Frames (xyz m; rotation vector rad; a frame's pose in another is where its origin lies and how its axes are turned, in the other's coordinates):
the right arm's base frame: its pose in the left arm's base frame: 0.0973 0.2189 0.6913 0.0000 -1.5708 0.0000
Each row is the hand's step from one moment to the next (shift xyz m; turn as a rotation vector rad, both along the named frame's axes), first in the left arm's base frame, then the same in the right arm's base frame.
Working: the left arm's base frame: its pose in the right arm's base frame: -0.6913 -0.2189 0.0973 0.0000 1.5708 0.0000

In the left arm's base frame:
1: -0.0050 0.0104 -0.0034 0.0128 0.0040 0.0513
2: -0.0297 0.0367 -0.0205 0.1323 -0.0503 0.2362
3: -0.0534 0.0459 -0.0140 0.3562 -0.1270 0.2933
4: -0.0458 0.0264 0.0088 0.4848 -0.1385 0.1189
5: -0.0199 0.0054 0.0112 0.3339 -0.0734 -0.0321
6: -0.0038 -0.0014 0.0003 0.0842 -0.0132 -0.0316
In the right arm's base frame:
1: -0.0034 0.0104 0.0050 0.0513 0.0040 -0.0128
2: -0.0205 0.0367 0.0297 0.2362 -0.0503 -0.1323
3: -0.0140 0.0459 0.0534 0.2933 -0.1270 -0.3562
4: 0.0088 0.0264 0.0458 0.1189 -0.1385 -0.4848
5: 0.0112 0.0054 0.0199 -0.0321 -0.0734 -0.3339
6: 0.0003 -0.0014 0.0038 -0.0316 -0.0132 -0.0842

